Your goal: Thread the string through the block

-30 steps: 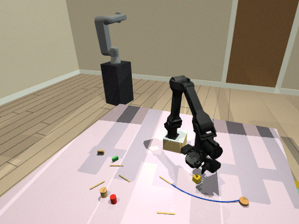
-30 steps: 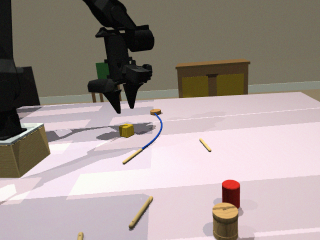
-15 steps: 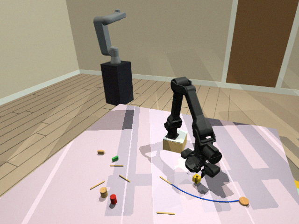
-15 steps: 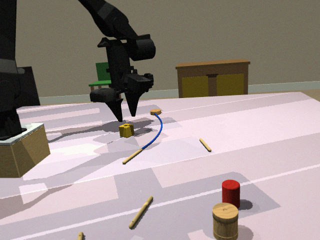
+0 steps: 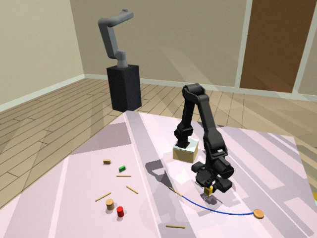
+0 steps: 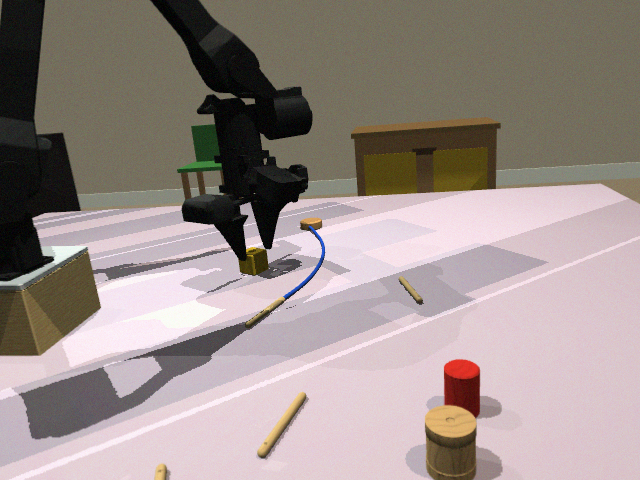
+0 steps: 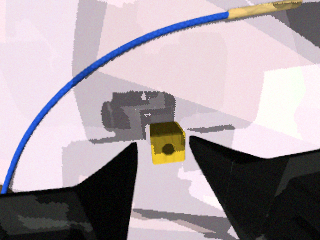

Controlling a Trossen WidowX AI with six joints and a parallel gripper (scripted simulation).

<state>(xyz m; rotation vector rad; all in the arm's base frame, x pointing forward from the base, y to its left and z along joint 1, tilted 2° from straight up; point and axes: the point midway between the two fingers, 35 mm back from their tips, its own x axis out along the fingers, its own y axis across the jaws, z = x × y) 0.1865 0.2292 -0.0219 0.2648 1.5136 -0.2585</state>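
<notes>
Now: the yellow block 10 mm below my gripper tip. Round my gripper tip: red cylinder: 300 mm ahead, 270 mm to the right, 10 mm below; then round wooden button: 10 mm ahead, 220 mm to the left, 20 mm below; then thin wooden stick: 80 mm ahead, 120 mm to the right, 20 mm below.
</notes>
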